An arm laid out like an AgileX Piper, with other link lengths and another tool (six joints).
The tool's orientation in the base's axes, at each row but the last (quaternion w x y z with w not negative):
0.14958, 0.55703, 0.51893, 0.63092
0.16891, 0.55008, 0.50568, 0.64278
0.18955, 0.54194, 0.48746, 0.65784
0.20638, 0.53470, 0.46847, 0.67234
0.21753, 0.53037, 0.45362, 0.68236
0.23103, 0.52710, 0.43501, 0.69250
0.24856, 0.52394, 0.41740, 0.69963
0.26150, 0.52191, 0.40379, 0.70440
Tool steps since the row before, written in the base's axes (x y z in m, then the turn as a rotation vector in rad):
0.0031, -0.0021, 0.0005, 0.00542, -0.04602, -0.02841
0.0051, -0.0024, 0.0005, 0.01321, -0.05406, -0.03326
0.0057, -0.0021, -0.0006, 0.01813, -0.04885, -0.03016
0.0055, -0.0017, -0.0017, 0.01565, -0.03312, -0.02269
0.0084, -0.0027, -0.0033, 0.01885, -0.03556, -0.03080
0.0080, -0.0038, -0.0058, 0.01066, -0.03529, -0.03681
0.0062, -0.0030, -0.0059, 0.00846, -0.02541, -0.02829
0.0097, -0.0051, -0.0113, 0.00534, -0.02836, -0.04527
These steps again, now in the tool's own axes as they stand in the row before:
-0.0024, 0.0025, 0.0016, -0.05266, -0.00205, -0.01329
-0.0033, 0.0032, 0.0033, -0.06411, 0.00001, -0.00962
-0.0039, 0.0020, 0.0042, -0.06010, 0.00164, -0.00313
-0.0041, 0.0006, 0.0043, -0.04308, -0.00004, 0.00097
-0.0067, 0.0001, 0.0066, -0.05034, -0.00514, 0.00276
-0.0087, -0.0018, 0.0057, -0.05055, -0.01150, -0.00517
-0.0075, -0.0028, 0.0043, -0.03759, -0.00972, -0.00317
-0.0130, -0.0063, 0.0062, -0.04783, -0.02259, -0.00918

